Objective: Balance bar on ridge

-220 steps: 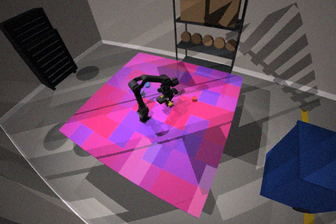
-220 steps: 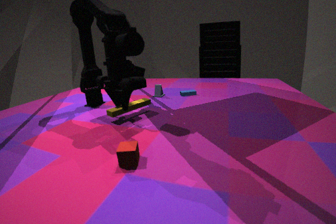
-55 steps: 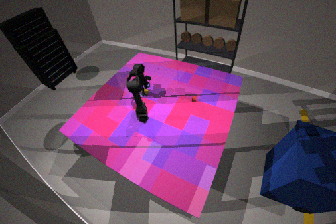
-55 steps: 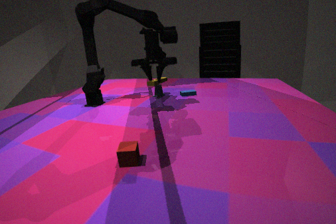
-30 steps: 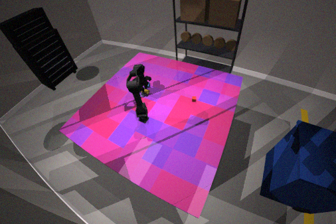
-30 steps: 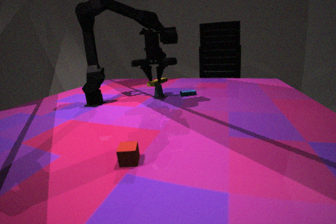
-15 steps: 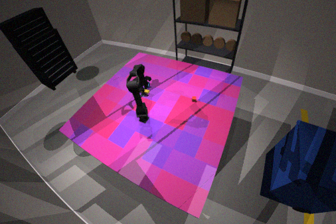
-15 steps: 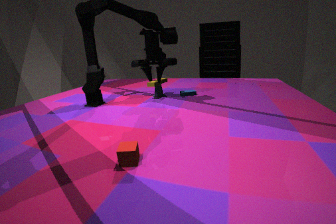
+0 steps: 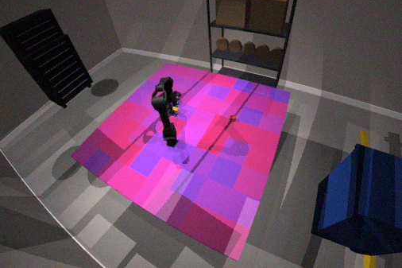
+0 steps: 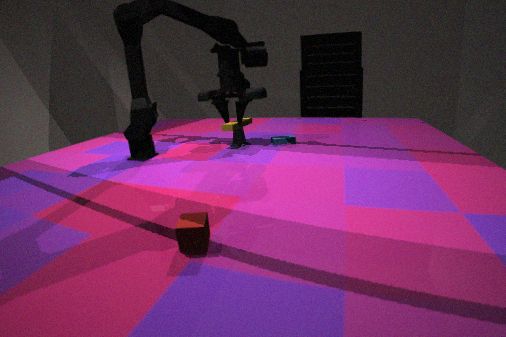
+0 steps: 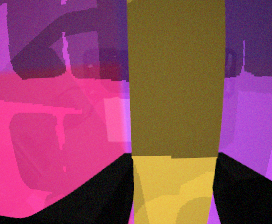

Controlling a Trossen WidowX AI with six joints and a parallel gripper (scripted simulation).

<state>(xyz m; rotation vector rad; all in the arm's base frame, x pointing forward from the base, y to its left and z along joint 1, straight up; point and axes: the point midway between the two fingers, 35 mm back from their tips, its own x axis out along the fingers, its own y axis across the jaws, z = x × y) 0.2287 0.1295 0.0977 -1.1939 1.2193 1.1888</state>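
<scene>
Right now my gripper tip is 30 mm to the right of the yellow bar. Also, from my gripper tip: red-orange cube (120 mm ahead, 420 mm to the right, 50 mm below); then small blue block (130 mm ahead, 60 mm to the left, 60 mm below).
</scene>
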